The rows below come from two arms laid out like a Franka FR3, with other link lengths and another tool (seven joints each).
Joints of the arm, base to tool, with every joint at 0 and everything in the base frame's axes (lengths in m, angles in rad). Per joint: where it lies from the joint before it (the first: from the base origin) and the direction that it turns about. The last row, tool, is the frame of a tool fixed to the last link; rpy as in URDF.
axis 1: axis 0 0 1 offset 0.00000 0.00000 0.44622
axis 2: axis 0 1 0 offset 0.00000 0.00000 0.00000
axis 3: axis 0 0 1 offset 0.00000 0.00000 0.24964
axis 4: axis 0 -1 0 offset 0.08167 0.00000 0.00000
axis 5: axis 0 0 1 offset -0.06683 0.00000 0.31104
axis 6: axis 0 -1 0 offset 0.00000 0.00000 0.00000
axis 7: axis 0 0 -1 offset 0.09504 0.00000 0.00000
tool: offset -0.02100 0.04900 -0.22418 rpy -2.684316 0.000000 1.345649
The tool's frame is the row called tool.
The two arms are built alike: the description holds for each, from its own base.
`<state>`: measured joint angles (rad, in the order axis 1, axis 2, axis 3, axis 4, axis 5, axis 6, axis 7); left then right.
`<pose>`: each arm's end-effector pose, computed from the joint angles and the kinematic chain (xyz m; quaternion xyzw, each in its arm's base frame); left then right.
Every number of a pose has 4 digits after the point. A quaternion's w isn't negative.
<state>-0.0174 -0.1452 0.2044 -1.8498 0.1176 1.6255 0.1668 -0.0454 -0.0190 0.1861 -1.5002 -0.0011 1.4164 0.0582</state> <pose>0.4058 0.1562 0.5038 -0.7455 -0.6046 0.1561 0.2331 0.4316 0.1119 0.5627 -0.7322 -0.6309 0.1762 0.1865</pose>
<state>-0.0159 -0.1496 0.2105 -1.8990 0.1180 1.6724 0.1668 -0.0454 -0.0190 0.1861 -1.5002 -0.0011 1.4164 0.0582</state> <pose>0.4052 0.1585 0.4896 -0.7453 -0.6054 0.1562 0.2316 0.4316 0.1119 0.5627 -0.7322 -0.6309 0.1762 0.1865</pose>
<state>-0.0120 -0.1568 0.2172 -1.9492 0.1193 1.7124 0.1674 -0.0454 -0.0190 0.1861 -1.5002 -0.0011 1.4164 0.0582</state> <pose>0.4016 0.1616 0.4757 -0.7439 -0.6066 0.1587 0.2310 0.4316 0.1119 0.5627 -0.7322 -0.6309 0.1762 0.1865</pose>
